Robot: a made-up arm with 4 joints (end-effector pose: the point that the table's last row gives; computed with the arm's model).
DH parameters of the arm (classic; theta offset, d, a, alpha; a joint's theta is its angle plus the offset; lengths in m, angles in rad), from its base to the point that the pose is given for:
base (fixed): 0 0.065 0.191 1.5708
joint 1: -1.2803 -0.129 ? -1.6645
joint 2: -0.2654 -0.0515 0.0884 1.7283
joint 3: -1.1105 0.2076 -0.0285 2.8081
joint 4: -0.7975 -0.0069 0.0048 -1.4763
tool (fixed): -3.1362 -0.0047 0 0
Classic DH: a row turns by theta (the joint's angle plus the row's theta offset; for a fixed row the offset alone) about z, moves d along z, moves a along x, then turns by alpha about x.
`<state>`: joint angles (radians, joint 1 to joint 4).
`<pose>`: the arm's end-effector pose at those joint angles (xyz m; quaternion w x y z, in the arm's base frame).
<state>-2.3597 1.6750 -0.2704 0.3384</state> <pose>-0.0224 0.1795 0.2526 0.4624 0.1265 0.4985 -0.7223</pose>
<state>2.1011 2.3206 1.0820 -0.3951</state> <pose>0.4004 0.2706 0.1586 0.4036 -0.8763 0.2467 0.0913</pose>
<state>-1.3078 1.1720 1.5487 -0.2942</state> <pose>-0.0654 0.0372 0.0027 0.4539 -0.1010 -0.7805 -0.4178</pose>
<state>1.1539 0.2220 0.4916 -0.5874</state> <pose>0.2934 -0.0924 0.0120 0.3089 -0.1243 0.9428 -0.0162</pose>
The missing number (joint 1, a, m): 0.051
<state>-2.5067 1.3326 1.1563 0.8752</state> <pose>0.0225 0.0765 0.2858 0.8137 -0.0785 0.2894 -0.4980</pose>
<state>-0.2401 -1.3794 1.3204 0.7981</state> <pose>0.1045 0.0734 0.2246 0.3959 -0.4454 -0.5253 0.6074</pose>
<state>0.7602 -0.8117 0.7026 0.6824</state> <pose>0.0746 -0.0383 0.0702 0.3393 -0.4587 -0.8123 0.1215</pose>
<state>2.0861 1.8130 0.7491 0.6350</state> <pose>0.4287 0.1854 0.2043 0.1933 -0.6158 0.6518 -0.3982</pose>
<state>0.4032 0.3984 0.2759 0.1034</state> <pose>0.2596 -0.0775 -0.0794 0.4834 0.1794 -0.8562 -0.0336</pose>
